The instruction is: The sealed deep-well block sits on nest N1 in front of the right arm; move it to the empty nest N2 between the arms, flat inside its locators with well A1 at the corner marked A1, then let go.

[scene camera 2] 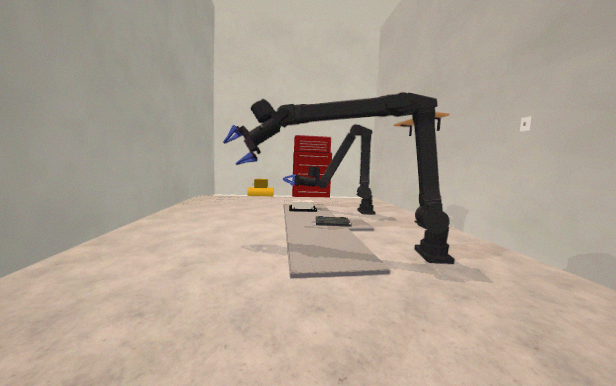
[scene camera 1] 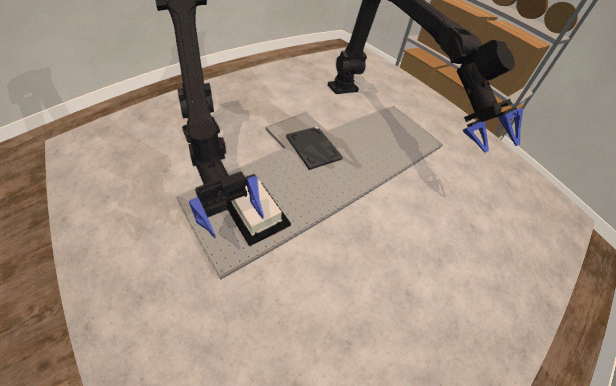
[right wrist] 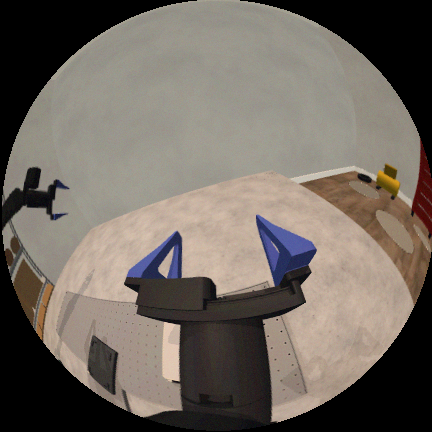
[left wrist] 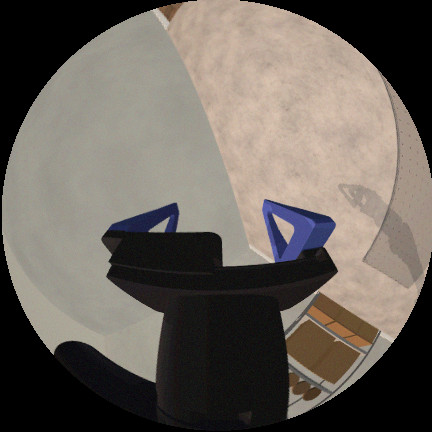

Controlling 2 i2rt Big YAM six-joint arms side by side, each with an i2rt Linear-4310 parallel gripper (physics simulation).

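Places are measured from the left arm's base along level axes (x up, y ahead, z left), in centimetres.
Where they show: left gripper, fingertip midpoint: [scene camera 2: 229, 153] [scene camera 1: 501, 148] [right wrist: 67, 200] [left wrist: 219, 205]; right gripper, fingertip midpoint: [scene camera 2: 283, 178] [scene camera 1: 239, 226] [right wrist: 215, 226]; left arm's base, origin of the base link: [scene camera 2: 432, 255] [scene camera 1: 342, 88]; right arm's base, origin of the base link: [scene camera 2: 365, 212].
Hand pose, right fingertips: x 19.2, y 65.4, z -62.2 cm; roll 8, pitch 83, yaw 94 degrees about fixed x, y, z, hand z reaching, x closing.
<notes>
Things, the pixels of their top centre, and the offset from my right fingertips. Level surfaces: height alone.
- white block, middle of its top: [right wrist: 184, 348] [scene camera 1: 254, 200] [scene camera 2: 302, 200] dx -12.5, dy -13.6, dz +6.7 cm
- black nest N1, middle of its top: [scene camera 1: 254, 207] [scene camera 2: 302, 205] dx -15.7, dy -13.6, dz +6.7 cm
- dark nest N2, middle of its top: [scene camera 1: 314, 143] [scene camera 2: 332, 218] dx -16.1, dy -31.5, dz +31.9 cm
- perforated grey board, its level: dx -17.9 cm
The white block [scene camera 1: 270, 210] [scene camera 2: 303, 204] [right wrist: 171, 355] sits on the black nest N1 [scene camera 1: 270, 231] [scene camera 2: 303, 210]. The right gripper [scene camera 1: 238, 226] [scene camera 2: 285, 179] [right wrist: 218, 224] is open and empty, above the level of the block; in scene camera 1 one finger overlaps the block. The dark nest N2 [scene camera 1: 314, 147] [scene camera 2: 333, 221] [right wrist: 103, 365] is empty, with raised corner locators. The left gripper [scene camera 1: 502, 147] [scene camera 2: 230, 153] [left wrist: 221, 202] [right wrist: 67, 201] is open and empty, high up and away from both nests. The A1 marks are too small to read.
Both nests stand on a perforated grey board [scene camera 1: 320, 195] [scene camera 2: 330, 255]. A thin grey plate [scene camera 1: 287, 124] [scene camera 2: 365, 228] lies beside N2. The left arm reaches high across scene camera 2. A red cabinet [scene camera 2: 310, 150] and a yellow object [scene camera 2: 260, 191] stand in the background.
</notes>
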